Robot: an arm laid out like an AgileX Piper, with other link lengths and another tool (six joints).
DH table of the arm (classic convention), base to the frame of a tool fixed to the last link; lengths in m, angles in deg. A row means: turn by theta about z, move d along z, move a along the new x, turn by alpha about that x. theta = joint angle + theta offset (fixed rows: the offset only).
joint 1: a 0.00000; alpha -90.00; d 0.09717; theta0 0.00
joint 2: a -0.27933; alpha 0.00; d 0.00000; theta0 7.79
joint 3: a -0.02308; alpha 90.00; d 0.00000; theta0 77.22
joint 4: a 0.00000; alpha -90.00; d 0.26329; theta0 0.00
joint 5: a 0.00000; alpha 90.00; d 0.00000; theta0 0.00
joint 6: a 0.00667; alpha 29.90; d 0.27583; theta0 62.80
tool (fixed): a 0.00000; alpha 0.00; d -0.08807; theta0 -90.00
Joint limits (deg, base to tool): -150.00..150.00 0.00..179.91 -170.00..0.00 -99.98..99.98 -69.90..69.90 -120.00..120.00
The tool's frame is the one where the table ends.
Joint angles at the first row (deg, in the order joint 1, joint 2, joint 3, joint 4, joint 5, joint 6):
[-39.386, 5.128, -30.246, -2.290, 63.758, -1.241]
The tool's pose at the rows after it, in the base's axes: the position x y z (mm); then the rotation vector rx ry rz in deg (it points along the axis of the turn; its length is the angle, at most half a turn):
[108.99, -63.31, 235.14, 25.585, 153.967, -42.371]
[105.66, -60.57, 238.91, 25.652, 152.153, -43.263]
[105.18, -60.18, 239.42, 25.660, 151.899, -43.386]
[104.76, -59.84, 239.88, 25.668, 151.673, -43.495]
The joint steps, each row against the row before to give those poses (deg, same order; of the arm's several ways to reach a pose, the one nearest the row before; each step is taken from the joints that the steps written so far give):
[0.002, -2.404, 0.000, -0.002, 0.000, 0.002]
[-0.004, -1.767, 0.000, 0.004, -0.001, -0.004]
[0.004, -0.249, 0.001, -0.003, 0.002, 0.003]
[0.002, -0.218, 0.000, -0.003, -0.002, 0.003]

